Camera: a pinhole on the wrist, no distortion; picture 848 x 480 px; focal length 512.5 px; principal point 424.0 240.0 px. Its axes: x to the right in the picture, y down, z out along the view. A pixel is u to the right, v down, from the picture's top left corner.
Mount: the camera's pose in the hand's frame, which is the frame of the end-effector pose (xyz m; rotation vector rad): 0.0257 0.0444 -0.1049 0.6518 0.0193 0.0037
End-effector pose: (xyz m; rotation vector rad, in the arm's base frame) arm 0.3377 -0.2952 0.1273 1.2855 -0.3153 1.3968
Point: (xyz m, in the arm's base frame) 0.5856 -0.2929 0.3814
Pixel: 782.9 375.4
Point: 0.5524 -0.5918 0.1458
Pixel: 277.6 450.8
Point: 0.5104 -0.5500 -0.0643
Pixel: 37.7 291.6
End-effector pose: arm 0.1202 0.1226 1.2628 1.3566 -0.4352 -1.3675
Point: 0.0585 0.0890 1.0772
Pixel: 575.6 20.2
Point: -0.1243 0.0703 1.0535
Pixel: 477.2 147.1
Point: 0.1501 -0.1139 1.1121
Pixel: outside the picture
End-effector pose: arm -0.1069 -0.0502 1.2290 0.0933 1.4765 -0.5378
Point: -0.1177 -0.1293 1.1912
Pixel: 518.9 199.7
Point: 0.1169 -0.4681 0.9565
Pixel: 772.3 307.6
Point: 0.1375 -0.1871 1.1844
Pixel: outside the picture
